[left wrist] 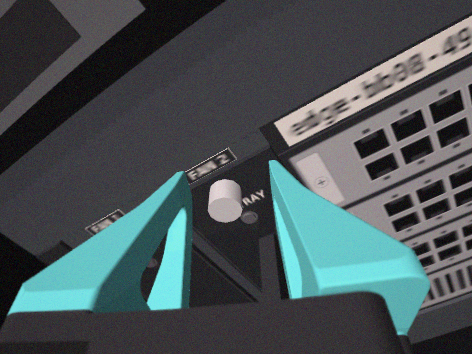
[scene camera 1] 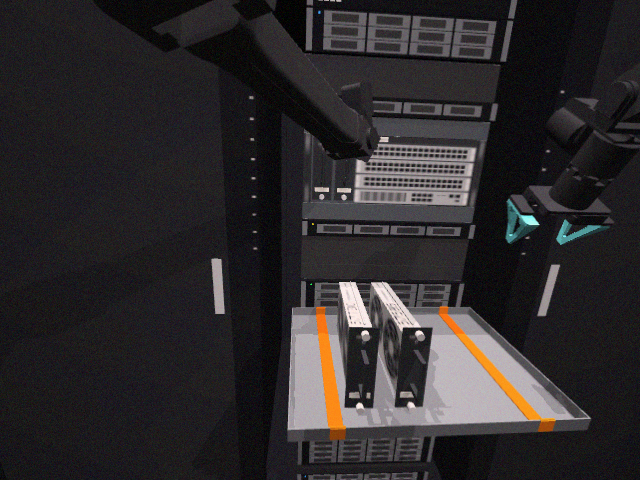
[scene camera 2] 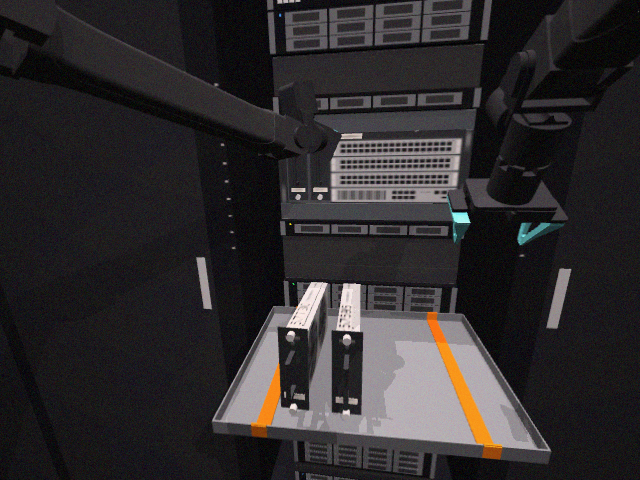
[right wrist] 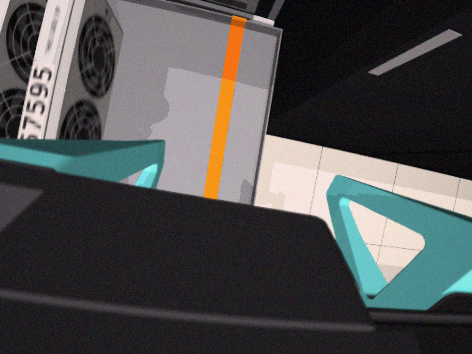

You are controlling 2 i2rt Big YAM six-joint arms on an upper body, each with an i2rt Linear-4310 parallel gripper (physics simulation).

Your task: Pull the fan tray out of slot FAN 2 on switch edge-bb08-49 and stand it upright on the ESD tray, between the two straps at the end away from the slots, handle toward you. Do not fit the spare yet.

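The fan tray in slot FAN 2 [scene camera 1: 343,178] [scene camera 2: 320,178] [left wrist: 240,237] is seated in switch edge-bb08-49 [scene camera 1: 418,175] [scene camera 2: 395,171]; its face carries a white knob [left wrist: 225,200]. My left gripper [left wrist: 228,178] is part open, its fingertips on either side of the knob with gaps, holding nothing; the arm hides it in both scene views. My right gripper [scene camera 1: 536,241] [scene camera 2: 489,241] [right wrist: 252,168] is wide open and empty, above and right of the ESD tray [scene camera 1: 465,408] [scene camera 2: 423,413] [right wrist: 195,100]. Orange straps [scene camera 1: 328,361] [scene camera 1: 491,366] [scene camera 2: 271,392] [scene camera 2: 460,384] [right wrist: 225,100] cross the tray.
Two fan units stand upright on the ESD tray towards its left side, one [scene camera 1: 361,361] [scene camera 2: 294,361] near the left strap, the other [scene camera 1: 412,366] [scene camera 2: 346,369] [right wrist: 50,75] right of it. Slot FAN 1 [scene camera 1: 321,178] [scene camera 2: 297,178] is occupied, left of FAN 2. Dark rack sides flank the switch.
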